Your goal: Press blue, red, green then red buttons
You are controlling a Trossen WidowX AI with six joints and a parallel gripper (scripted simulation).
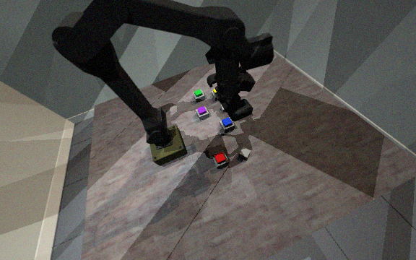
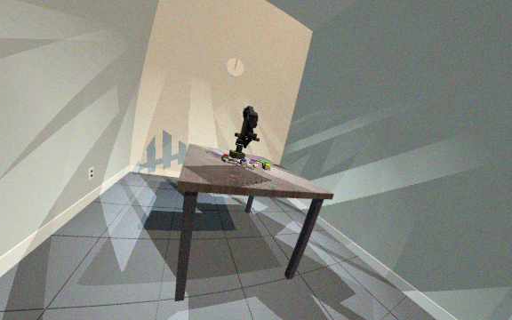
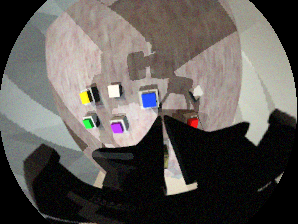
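The red button lies 7 cm behind my gripper tip, 12 cm to the right of it and 9 cm below it. Round my gripper tip: blue button: 2 cm to the left, 9 cm below; purple button: 8 cm behind, 12 cm to the left, 9 cm below; white block: 3 cm ahead, 11 cm to the left, 11 cm below.
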